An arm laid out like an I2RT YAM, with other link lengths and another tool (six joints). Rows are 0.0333 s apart.
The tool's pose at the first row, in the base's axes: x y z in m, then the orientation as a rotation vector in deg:
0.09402, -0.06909, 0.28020, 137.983, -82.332, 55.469
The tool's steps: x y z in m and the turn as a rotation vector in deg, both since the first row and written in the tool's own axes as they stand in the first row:
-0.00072, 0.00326, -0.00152, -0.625, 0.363, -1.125
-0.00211, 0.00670, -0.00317, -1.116, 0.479, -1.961
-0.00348, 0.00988, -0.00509, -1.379, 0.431, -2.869
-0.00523, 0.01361, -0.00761, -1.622, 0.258, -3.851
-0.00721, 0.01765, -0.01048, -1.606, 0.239, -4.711
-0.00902, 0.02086, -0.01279, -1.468, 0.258, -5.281
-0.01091, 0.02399, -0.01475, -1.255, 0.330, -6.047
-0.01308, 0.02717, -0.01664, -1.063, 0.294, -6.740
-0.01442, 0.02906, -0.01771, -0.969, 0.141, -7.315
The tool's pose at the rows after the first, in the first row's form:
0.09039, -0.06957, 0.28037, 137.786, -80.794, 55.012
0.08633, -0.06960, 0.28021, 137.738, -79.709, 54.484
0.08238, -0.06939, 0.28031, 138.010, -78.551, 53.980
0.07758, -0.06891, 0.28055, 138.421, -77.331, 53.345
0.07229, -0.06827, 0.28086, 138.826, -76.184, 53.140
0.06800, -0.06757, 0.28099, 139.154, -75.394, 53.155
0.06390, -0.06694, 0.28081, 139.570, -74.310, 53.247
0.05970, -0.06616, 0.28040, 140.023, -73.359, 53.221
0.05722, -0.06569, 0.28009, 140.450, -72.618, 53.008

